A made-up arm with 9 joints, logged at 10 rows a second.
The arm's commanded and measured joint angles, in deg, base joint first. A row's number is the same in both.
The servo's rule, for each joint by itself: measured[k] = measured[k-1] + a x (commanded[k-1-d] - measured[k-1]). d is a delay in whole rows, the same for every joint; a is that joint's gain. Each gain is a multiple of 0.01, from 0.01 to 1. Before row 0 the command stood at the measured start. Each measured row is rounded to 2 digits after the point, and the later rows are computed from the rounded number. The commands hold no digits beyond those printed.
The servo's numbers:
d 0
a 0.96 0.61 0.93 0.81 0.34 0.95 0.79 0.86 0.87
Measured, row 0:
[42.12, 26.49, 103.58, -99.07, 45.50, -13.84, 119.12, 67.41, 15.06]
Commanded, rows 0 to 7:
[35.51, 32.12, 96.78, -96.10, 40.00, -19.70, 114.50, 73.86, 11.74]
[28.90, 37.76, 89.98, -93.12, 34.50, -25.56, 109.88, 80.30, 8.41]
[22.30, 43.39, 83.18, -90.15, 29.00, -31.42, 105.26, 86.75, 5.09]
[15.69, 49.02, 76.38, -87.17, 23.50, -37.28, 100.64, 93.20, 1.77]
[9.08, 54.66, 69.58, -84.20, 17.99, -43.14, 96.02, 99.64, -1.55]
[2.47, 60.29, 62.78, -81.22, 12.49, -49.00, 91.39, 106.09, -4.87]
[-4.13, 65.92, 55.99, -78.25, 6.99, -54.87, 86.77, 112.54, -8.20]
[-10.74, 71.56, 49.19, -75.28, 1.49, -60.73, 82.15, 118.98, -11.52]
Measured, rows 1 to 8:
[35.77, 29.92, 97.26, -96.66, 43.63, -19.41, 115.47, 72.96, 12.17]
[29.17, 34.70, 90.49, -93.79, 40.53, -25.25, 111.05, 79.27, 8.90]
[22.57, 40.00, 83.69, -90.84, 36.61, -31.11, 106.48, 85.70, 5.59]
[15.97, 45.50, 76.89, -87.87, 32.15, -36.97, 101.87, 92.15, 2.27]
[9.36, 51.09, 70.09, -84.90, 27.34, -42.83, 97.25, 98.59, -1.05]
[2.75, 56.70, 63.29, -81.92, 22.29, -48.69, 92.62, 105.04, -4.37]
[-3.85, 62.32, 56.50, -78.95, 17.09, -54.56, 88.00, 111.49, -7.70]
[-10.46, 67.96, 49.70, -75.98, 11.79, -60.42, 83.38, 117.93, -11.02]

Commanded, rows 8 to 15:
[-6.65, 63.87, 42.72, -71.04, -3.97, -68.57, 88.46, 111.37, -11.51]
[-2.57, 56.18, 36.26, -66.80, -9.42, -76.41, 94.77, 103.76, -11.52]
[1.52, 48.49, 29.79, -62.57, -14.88, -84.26, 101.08, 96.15, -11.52]
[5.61, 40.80, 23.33, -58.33, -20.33, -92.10, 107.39, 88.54, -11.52]
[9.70, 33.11, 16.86, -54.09, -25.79, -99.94, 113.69, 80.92, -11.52]
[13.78, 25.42, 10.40, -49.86, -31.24, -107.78, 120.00, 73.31, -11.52]
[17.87, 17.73, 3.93, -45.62, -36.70, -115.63, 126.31, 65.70, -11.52]
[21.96, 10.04, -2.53, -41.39, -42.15, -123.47, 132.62, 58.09, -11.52]
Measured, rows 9 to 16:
[-6.80, 65.47, 43.21, -71.98, 6.43, -68.16, 87.39, 112.29, -11.45]
[-2.74, 59.80, 36.75, -67.78, 1.04, -76.00, 93.22, 104.95, -11.51]
[1.35, 52.90, 30.28, -63.56, -4.37, -83.85, 99.43, 97.38, -11.52]
[5.44, 45.52, 23.82, -59.32, -9.80, -91.69, 105.72, 89.78, -11.52]
[9.53, 37.95, 17.35, -55.08, -15.24, -99.53, 112.02, 82.16, -11.52]
[13.61, 30.31, 10.89, -50.85, -20.68, -107.37, 118.32, 74.55, -11.52]
[17.70, 22.64, 4.42, -46.61, -26.13, -115.22, 124.63, 66.94, -11.52]
[21.79, 14.95, -2.04, -42.38, -31.58, -123.06, 130.94, 59.33, -11.52]

